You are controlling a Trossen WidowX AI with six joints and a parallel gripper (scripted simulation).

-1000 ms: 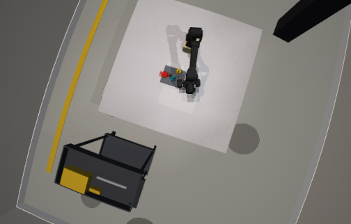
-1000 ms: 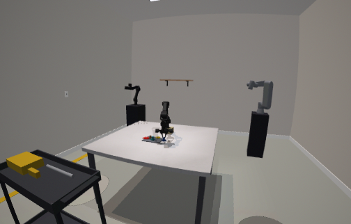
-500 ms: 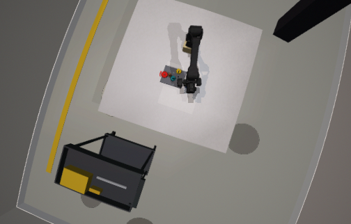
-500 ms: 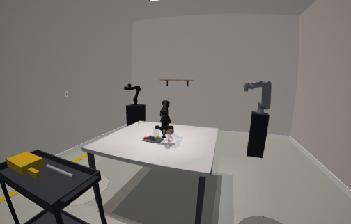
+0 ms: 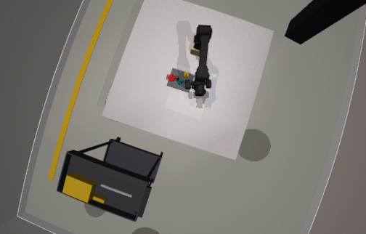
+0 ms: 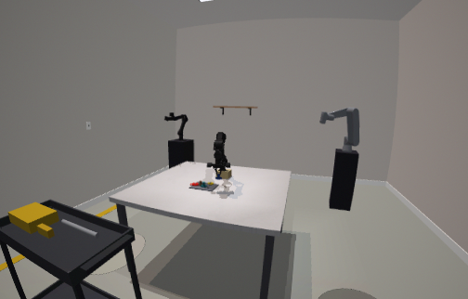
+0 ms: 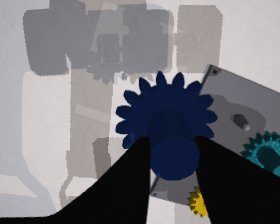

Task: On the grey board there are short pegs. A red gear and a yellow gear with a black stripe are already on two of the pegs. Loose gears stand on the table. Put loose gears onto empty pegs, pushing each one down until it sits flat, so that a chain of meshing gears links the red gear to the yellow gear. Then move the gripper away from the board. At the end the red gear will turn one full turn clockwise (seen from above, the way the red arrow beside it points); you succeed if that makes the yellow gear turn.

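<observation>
My gripper tip is now 2 cm past the teal gear, 15 cm to the left of it and 11 cm above it. From my gripper tip the other things lie so: yellow gear (11 cm behind, 13 cm to the right, 12 cm below); blue gear (1 cm below); brown gear (4 cm behind, 19 cm to the right, 11 cm below).
</observation>
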